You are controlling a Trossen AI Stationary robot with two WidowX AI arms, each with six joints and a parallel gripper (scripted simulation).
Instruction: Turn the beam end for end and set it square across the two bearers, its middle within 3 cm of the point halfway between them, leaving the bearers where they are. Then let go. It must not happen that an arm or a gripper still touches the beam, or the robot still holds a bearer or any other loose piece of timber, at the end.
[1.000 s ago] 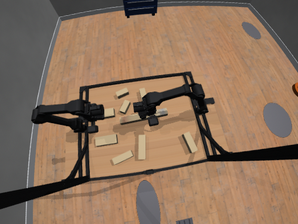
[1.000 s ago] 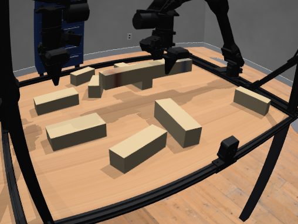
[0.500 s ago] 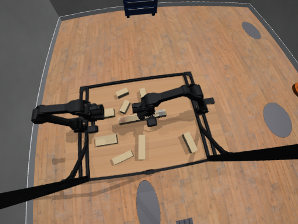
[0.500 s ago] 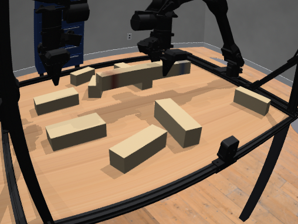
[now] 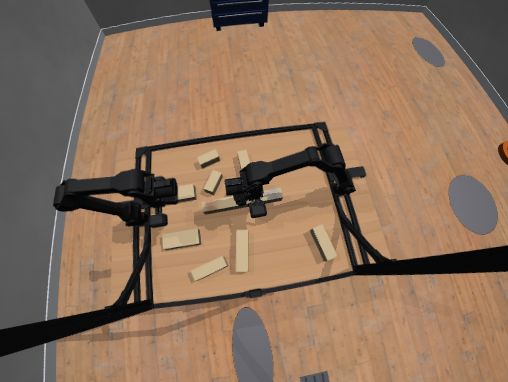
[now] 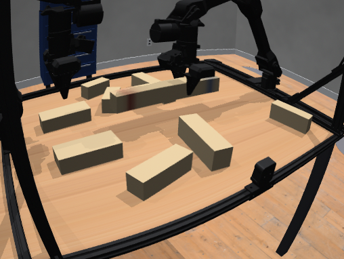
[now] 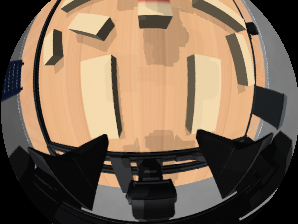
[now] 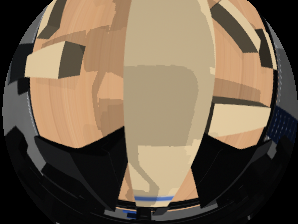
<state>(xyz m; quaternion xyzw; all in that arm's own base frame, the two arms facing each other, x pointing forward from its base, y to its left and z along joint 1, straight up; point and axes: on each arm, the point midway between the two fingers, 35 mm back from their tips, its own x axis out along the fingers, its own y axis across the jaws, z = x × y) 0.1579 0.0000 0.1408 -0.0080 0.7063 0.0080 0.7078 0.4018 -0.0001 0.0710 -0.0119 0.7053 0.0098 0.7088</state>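
My right gripper is now 5 cm to the right of the beam and 2 cm above it.
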